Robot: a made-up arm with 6 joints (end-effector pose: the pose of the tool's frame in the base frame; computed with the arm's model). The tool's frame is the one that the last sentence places.
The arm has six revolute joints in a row. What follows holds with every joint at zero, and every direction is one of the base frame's. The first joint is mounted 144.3 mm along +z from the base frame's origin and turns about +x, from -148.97 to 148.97 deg. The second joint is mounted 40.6 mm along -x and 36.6 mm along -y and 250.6 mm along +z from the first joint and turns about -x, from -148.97 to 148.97 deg. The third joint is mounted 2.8 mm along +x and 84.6 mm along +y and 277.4 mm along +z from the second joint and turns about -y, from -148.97 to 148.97 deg. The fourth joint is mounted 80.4 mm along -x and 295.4 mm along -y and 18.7 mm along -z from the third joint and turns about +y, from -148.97 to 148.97 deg. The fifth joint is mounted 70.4 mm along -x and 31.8 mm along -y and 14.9 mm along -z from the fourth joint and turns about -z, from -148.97 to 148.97 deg. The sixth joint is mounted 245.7 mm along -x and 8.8 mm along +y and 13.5 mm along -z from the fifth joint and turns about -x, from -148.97 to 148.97 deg. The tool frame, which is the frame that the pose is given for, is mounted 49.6 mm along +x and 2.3 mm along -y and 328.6 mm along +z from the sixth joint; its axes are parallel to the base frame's.
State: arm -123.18 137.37 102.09 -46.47 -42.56 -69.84
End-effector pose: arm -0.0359 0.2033 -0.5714 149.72 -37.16 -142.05
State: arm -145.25 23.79 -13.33 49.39 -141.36 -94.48
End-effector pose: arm -0.0413 0.2873 -0.0201 -44.15 53.16 -126.66
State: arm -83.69 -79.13 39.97 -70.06 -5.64 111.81
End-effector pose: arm 0.1535 0.2949 0.1879 94.81 -67.55 153.18
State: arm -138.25 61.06 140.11 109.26 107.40 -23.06
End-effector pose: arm -0.2142 0.0769 -0.4104 -122.26 9.84 105.10
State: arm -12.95 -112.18 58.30 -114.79 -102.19 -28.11
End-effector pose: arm -0.2103 0.1299 0.0062 -21.86 -75.67 -32.14
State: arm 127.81 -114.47 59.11 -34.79 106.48 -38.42
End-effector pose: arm -0.2763 -0.1940 -0.0301 -42.31 -78.67 84.36
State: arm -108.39 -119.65 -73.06 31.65 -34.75 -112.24
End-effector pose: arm -0.2128 -0.4233 0.4247 -138.21 41.92 106.28
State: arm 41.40 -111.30 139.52 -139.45 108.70 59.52
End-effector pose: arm 0.2158 -0.0583 0.2422 41.92 45.71 94.11
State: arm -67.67 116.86 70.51 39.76 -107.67 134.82
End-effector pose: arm -0.1236 0.7316 0.3840 16.86 -13.30 -105.55
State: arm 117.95 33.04 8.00 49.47 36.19 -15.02
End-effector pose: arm -0.1299 -0.8645 -0.1377 100.08 39.46 38.44
